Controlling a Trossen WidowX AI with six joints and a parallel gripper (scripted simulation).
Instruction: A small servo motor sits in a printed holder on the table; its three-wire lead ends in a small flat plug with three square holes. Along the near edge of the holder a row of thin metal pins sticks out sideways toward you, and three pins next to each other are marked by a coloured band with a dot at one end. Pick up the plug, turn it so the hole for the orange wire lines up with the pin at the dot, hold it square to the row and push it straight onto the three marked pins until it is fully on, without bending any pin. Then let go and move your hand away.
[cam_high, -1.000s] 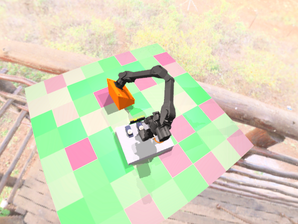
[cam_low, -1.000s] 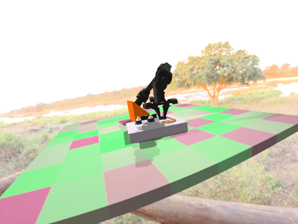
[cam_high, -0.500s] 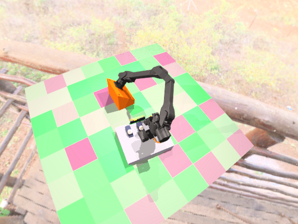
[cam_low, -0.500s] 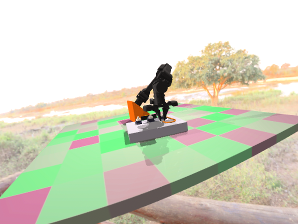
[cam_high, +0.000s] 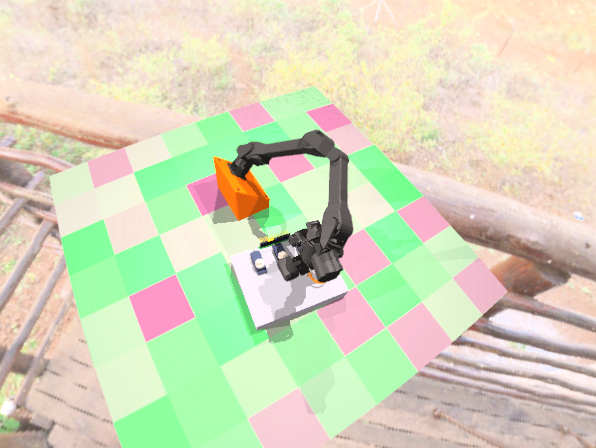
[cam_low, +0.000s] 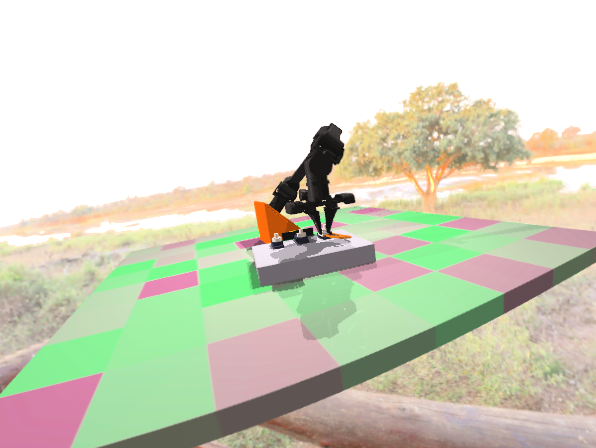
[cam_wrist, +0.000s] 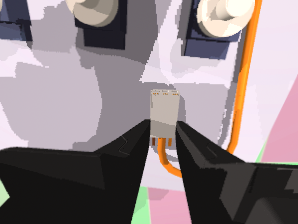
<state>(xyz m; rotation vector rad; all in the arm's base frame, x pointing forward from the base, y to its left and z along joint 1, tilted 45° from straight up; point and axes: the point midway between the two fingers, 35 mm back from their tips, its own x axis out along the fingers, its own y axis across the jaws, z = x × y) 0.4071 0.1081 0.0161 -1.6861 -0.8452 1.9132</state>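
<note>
Right now the yellow band is 14 cm behind my gripper tip and 7 cm to the right of it. The rest, counted from my gripper tip: black pin strip (14 cm behind, 5 cm to the right, 1 cm below); white printed holder (5 cm to the right, 5 cm below, 2 cm ahead).
</note>
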